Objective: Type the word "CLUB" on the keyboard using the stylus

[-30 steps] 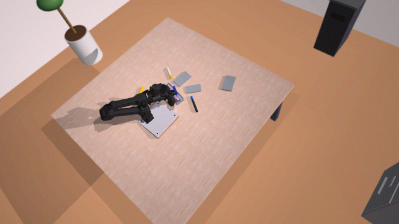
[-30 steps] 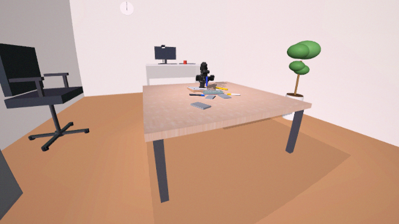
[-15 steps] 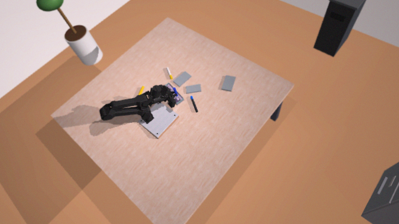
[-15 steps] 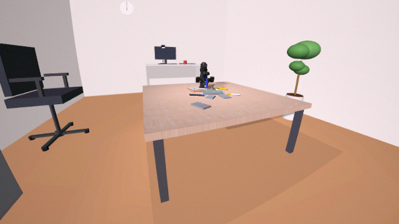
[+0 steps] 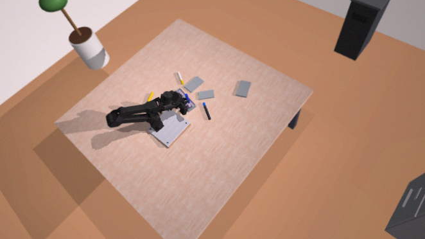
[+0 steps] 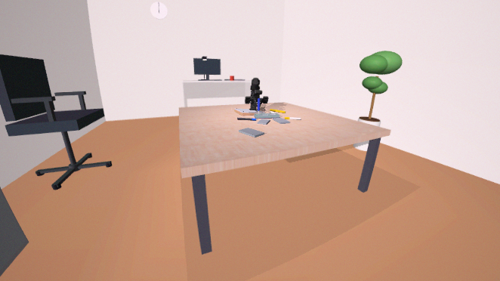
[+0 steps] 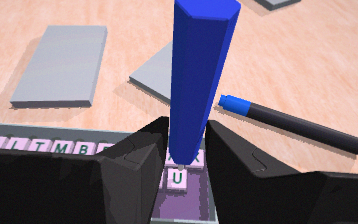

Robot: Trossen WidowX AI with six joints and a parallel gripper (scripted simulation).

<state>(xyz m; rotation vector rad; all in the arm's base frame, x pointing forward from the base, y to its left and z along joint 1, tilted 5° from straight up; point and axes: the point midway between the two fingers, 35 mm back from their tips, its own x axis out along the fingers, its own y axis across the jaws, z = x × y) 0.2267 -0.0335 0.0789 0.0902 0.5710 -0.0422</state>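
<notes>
My gripper tip is 8 cm above the c key, 5 cm to the right of it and 2 cm past it. From my gripper tip the other things lie so: thin metal tip: 5 cm below; blue stylus: 2 cm below; blue-tipped black pen: 8 cm to the right, 8 cm below, 7 cm ahead.
</notes>
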